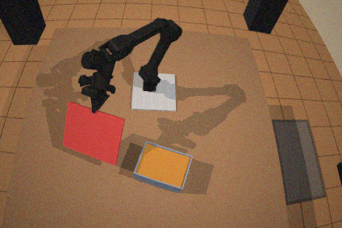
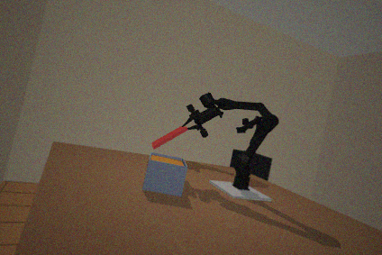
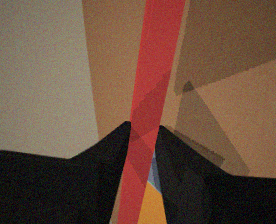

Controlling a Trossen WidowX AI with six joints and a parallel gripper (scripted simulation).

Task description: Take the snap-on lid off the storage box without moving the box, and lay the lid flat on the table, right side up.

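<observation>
Now: gripper tip 6 cm short of the lid, 1 cm to the left of it and 5 cm above it. Round my gripper tip: storage box (15 cm ahead, 27 cm to the left, 18 cm below).
</observation>
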